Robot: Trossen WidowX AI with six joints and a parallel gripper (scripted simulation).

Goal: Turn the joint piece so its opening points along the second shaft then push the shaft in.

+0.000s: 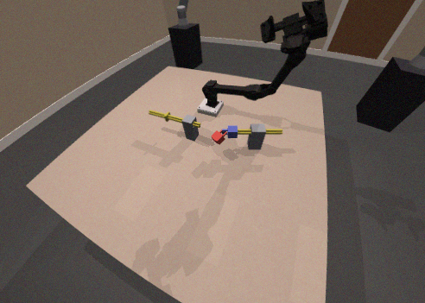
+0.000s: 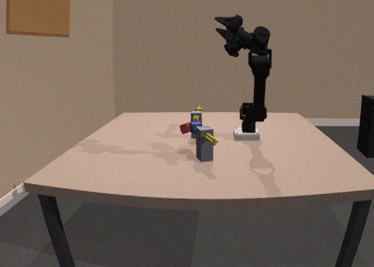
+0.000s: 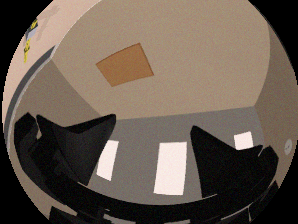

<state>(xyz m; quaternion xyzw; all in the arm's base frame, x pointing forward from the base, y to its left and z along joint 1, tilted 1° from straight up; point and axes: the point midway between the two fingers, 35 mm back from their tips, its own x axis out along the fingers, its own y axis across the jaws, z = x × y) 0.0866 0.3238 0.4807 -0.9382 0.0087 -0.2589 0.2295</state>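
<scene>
My gripper tip is 44 cm above the red joint piece, 15 cm short of it and 13 cm to the left of it.
</scene>
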